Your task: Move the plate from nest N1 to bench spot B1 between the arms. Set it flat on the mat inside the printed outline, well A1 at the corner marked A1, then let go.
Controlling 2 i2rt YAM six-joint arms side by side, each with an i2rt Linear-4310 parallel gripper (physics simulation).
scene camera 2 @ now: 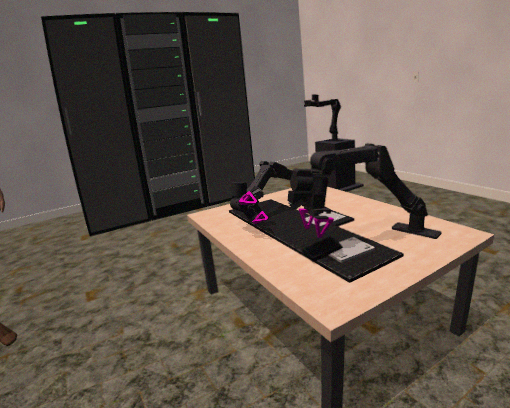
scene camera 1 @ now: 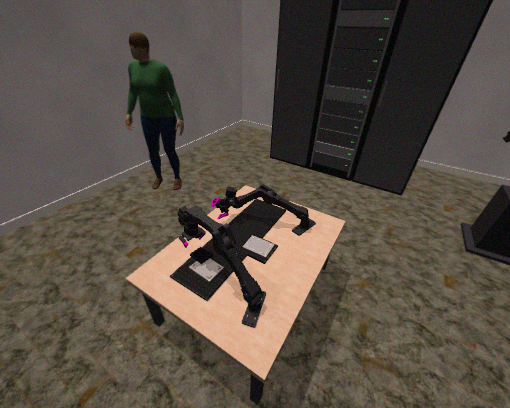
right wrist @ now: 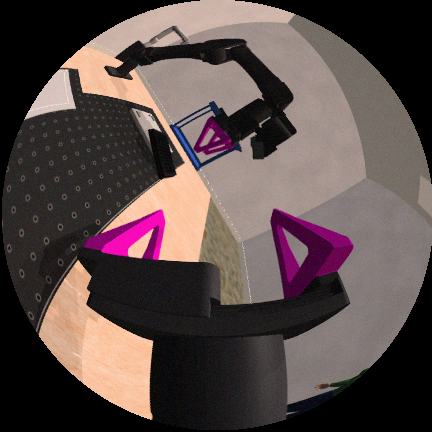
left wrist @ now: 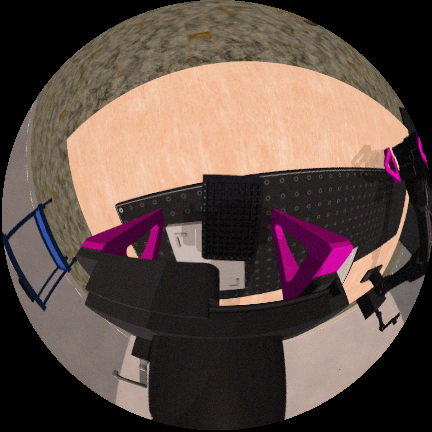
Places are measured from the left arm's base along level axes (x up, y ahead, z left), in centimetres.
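Where they show: left gripper, fingertip midpoint: (scene camera 2: 313,233) (scene camera 1: 192,243) (right wrist: 199,151) (left wrist: 216,214); right gripper, fingertip midpoint: (scene camera 2: 262,210) (scene camera 1: 214,213) (right wrist: 217,214) (left wrist: 402,159); left arm's base at its link origin: (scene camera 2: 415,231) (scene camera 1: 254,307) (right wrist: 118,73); right arm's base at its link origin: (scene camera 1: 303,227) (left wrist: 371,272).
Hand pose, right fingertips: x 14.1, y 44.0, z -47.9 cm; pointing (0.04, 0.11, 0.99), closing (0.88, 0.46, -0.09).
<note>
Things, the pixels of their top centre, and the offset from my right fingertips. Level surfaces: height alone.
- black plate at its top centre: (left wrist: 231,227) (right wrist: 169,148) (scene camera 2: 322,243) (scene camera 1: 200,252) dx -8.7, dy -3.3, dz +27.7 cm
- pale nest N1 at its top centre: (left wrist: 209,265) (right wrist: 154,128) (scene camera 2: 347,246) (scene camera 1: 206,266) dx -11.1, dy -10.3, dz +34.4 cm
- B1 at its top centre: (left wrist: 334,275) (scene camera 2: 323,217) (scene camera 1: 258,245) dx -12.6, dy -33.4, dz +6.9 cm
- black perforated board at its surface level: dx -12.8 cm
- wooden table at its surface level: dx -14.2 cm
The black plate (scene camera 1: 202,255) (scene camera 2: 323,248) (left wrist: 231,220) (right wrist: 162,154) lies across one edge of the pale nest N1 (scene camera 1: 207,270) (scene camera 2: 352,249) (left wrist: 186,240), partly off it, and looks slightly tilted. My left gripper (scene camera 1: 193,237) (scene camera 2: 315,231) (left wrist: 216,214) is open and empty, above the plate; in the left wrist view the plate shows between and beyond the fingers. My right gripper (scene camera 1: 219,209) (scene camera 2: 254,208) (right wrist: 217,214) is open and empty, away from the plate. The pale mat of B1 (scene camera 1: 260,246) (right wrist: 50,97) lies between the arms; its A1 mark is too small to read.
A black perforated board (scene camera 1: 205,292) (scene camera 2: 370,267) (right wrist: 75,150) lies under the nest on the wooden table (scene camera 1: 295,270) (scene camera 2: 280,265). A person (scene camera 1: 152,90) and server cabinets (scene camera 1: 305,85) (scene camera 2: 95,115) stand beyond. A blue frame (left wrist: 50,245) shows in the left wrist view.
</note>
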